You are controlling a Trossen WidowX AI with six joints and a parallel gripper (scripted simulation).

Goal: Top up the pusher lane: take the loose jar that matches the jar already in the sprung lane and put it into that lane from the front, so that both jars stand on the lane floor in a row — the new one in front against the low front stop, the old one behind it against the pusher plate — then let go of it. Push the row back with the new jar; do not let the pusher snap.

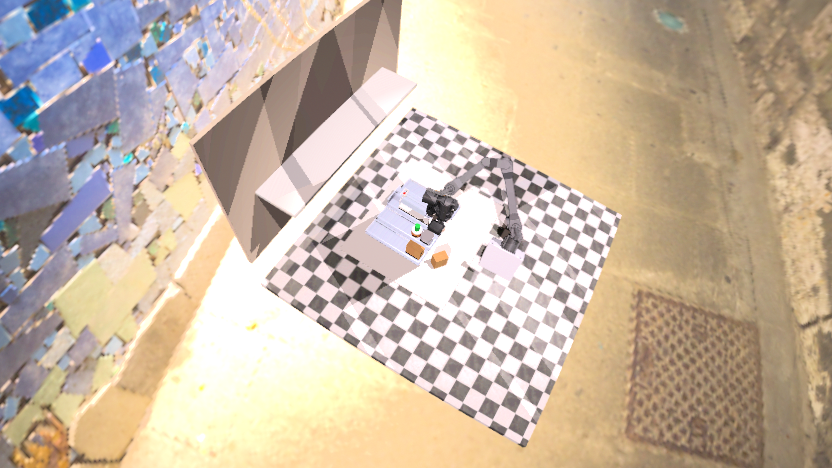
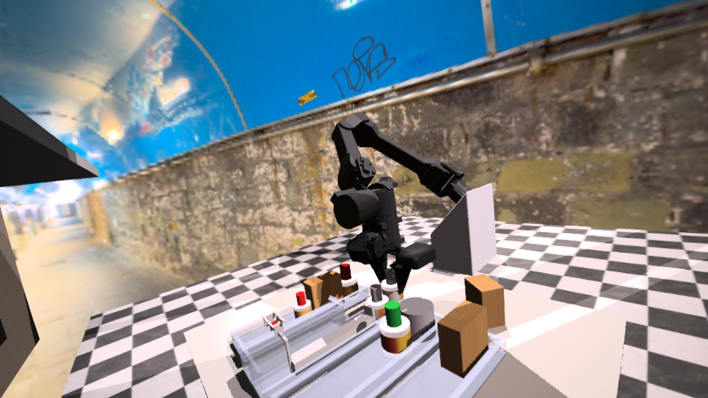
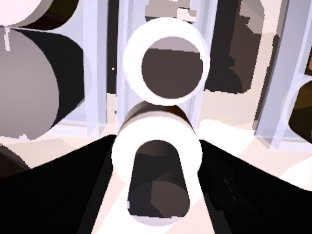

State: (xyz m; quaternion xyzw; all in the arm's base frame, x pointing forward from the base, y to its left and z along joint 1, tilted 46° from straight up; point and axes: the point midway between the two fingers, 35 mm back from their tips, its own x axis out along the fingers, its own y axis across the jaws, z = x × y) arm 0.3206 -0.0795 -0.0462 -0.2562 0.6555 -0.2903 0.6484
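My gripper tip is 80 mm to the right of the grey cylinder, 30 mm short of it and 20 mm above it. The rest, counted from my gripper tip: sprung lane 160 mm ahead, 30 mm to the right, 30 mm below.
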